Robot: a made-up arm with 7 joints. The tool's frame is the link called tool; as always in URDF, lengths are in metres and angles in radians.
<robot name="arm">
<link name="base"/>
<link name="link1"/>
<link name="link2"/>
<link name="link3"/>
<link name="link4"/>
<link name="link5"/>
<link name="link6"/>
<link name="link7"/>
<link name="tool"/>
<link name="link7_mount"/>
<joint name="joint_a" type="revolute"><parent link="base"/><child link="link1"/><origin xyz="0.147 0.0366 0.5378" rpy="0 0 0"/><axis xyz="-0.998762 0.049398 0.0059"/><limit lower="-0.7" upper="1.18"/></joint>
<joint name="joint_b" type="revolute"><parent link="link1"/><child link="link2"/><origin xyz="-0.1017 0.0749 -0.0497" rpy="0 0 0"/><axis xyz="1 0 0"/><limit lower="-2.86" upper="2.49"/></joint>
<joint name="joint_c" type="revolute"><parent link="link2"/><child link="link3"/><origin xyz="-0.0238 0.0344 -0.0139" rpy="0 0 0"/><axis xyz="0 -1 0"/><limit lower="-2.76" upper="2.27"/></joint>
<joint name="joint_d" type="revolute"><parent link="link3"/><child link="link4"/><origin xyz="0.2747 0.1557 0.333" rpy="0 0 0"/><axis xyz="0 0 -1"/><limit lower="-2.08" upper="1.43"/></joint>
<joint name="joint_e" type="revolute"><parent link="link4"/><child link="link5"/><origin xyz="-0.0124 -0.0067 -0.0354" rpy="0 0 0"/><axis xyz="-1 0 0"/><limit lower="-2.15" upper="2.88"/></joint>
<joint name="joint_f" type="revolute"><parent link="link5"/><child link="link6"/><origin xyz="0.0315 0.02 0.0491" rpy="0 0 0"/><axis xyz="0 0 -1"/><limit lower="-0.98" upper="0.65"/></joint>
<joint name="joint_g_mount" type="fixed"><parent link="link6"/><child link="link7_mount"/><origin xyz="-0.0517 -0.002 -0.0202" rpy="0 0 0"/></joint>
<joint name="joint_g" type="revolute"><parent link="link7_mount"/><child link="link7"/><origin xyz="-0.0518 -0.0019 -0.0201" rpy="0 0 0"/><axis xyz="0 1 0"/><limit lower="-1.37" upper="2"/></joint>
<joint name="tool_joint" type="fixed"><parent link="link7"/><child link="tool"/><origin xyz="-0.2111 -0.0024 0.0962" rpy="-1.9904 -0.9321 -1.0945"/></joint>
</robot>
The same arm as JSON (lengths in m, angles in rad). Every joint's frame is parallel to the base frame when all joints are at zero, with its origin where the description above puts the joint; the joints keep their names.
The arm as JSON. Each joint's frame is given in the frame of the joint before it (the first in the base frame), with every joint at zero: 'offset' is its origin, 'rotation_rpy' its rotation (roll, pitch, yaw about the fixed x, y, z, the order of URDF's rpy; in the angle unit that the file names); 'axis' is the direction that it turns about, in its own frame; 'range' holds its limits. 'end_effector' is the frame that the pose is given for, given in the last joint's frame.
{"length_unit": "m", "angle_unit": "rad", "chain": [
  {"id": "joint_a", "offset": [0.147, 0.0366, 0.5378], "rotation_rpy": [0.0, 0.0, 0.0], "axis": [-0.998762, 0.049398, 0.0059], "range": [-0.7, 1.18]},
  {"id": "joint_b", "offset": [-0.1017, 0.0749, -0.0497], "rotation_rpy": [0.0, 0.0, 0.0], "axis": [1.0, 0.0, 0.0], "range": [-2.86, 2.49]},
  {"id": "joint_c", "offset": [-0.0238, 0.0344, -0.0139], "rotation_rpy": [0.0, 0.0, 0.0], "axis": [0.0, -1.0, 0.0], "range": [-2.76, 2.27]},
  {"id": "joint_d", "offset": [0.2747, 0.1557, 0.333], "rotation_rpy": [0.0, 0.0, 0.0], "axis": [0.0, 0.0, -1.0], "range": [-2.08, 1.43]},
  {"id": "joint_e", "offset": [-0.0124, -0.0067, -0.0354], "rotation_rpy": [0.0, 0.0, 0.0], "axis": [-1.0, 0.0, 0.0], "range": [-2.15, 2.88]},
  {"id": "joint_f", "offset": [0.0315, 0.02, 0.0491], "rotation_rpy": [0.0, 0.0, 0.0], "axis": [0.0, 0.0, -1.0], "range": [-0.98, 0.65]},
  {"id": "joint_g", "offset": [-0.1035, -0.0039, -0.0403], "rotation_rpy": [0.0, 0.0, 0.0], "axis": [0.0, 1.0, 0.0], "range": [-1.37, 2.0]}
], "end_effector": {"offset": [-0.2111, -0.0024, 0.0962], "rotation_rpy": [-1.9904, -0.9321, -1.0945]}}

